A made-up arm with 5 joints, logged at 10 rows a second.
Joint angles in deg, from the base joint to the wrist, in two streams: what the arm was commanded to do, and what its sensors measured. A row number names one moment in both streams.
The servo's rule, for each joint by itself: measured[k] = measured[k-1] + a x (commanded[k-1-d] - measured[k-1]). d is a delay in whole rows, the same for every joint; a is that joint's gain. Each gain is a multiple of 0.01, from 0.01 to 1. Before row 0 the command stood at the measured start. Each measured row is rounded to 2 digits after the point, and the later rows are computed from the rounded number. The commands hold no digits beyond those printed.
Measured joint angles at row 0:
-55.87 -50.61 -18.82 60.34 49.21
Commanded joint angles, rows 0 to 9:
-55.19 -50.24 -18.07 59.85 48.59
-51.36 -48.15 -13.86 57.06 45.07
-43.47 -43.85 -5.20 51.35 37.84
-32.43 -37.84 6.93 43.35 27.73
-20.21 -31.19 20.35 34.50 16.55
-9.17 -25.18 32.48 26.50 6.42
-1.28 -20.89 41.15 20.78 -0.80
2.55 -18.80 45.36 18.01 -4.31
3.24 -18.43 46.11 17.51 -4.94
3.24 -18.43 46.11 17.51 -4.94
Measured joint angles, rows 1 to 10:
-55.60 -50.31 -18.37 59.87 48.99
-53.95 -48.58 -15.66 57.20 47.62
-49.86 -44.80 -9.38 51.64 44.20
-43.06 -39.23 0.41 43.76 38.44
-34.15 -32.80 12.37 34.96 30.78
-24.41 -26.70 24.44 26.92 22.25
-15.39 -22.05 34.47 21.09 14.18
-8.39 -19.45 41.00 18.16 7.71
-3.85 -18.63 44.07 17.54 3.28
-1.08 -18.47 45.29 17.51 0.40
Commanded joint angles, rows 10 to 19:
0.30 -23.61 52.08 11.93 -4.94
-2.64 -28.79 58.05 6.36 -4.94
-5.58 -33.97 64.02 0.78 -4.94
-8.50 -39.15 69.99 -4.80 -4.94
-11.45 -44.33 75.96 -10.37 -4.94
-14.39 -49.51 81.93 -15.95 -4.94
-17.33 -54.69 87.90 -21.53 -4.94
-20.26 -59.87 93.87 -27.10 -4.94
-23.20 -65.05 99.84 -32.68 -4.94
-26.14 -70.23 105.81 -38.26 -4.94
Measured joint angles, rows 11 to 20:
-0.54 -22.58 49.36 12.21 -1.47
-1.36 -27.55 54.57 6.65 -2.68
-3.01 -32.69 60.24 1.07 -3.47
-5.15 -37.86 66.09 -4.51 -3.98
-7.61 -43.04 72.01 -10.08 -4.32
-10.25 -48.22 77.96 -15.66 -4.54
-13.01 -53.40 83.92 -21.24 -4.68
-15.84 -58.58 89.89 -26.81 -4.77
-18.71 -63.76 95.86 -32.39 -4.83
-21.61 -68.94 101.83 -37.97 -4.87

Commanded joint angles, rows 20 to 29:
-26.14 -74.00 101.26 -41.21 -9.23
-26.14 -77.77 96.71 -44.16 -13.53
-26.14 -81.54 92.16 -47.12 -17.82
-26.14 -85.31 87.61 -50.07 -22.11
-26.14 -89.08 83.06 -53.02 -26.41
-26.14 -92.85 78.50 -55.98 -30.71
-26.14 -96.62 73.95 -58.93 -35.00
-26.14 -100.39 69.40 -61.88 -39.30
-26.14 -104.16 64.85 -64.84 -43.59
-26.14 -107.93 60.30 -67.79 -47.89
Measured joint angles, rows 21 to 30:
-23.38 -72.99 101.49 -41.05 -6.40
-24.46 -76.81 98.62 -44.00 -8.90
-25.12 -80.59 94.74 -46.96 -12.02
-25.52 -84.37 90.46 -49.91 -15.55
-25.76 -88.14 86.02 -52.86 -19.35
-25.91 -91.91 81.51 -55.82 -23.33
-26.00 -95.68 76.97 -58.77 -27.41
-26.05 -99.45 72.43 -61.72 -31.57
-26.09 -103.22 67.88 -64.68 -35.78
-26.11 -106.99 63.33 -67.63 -40.02

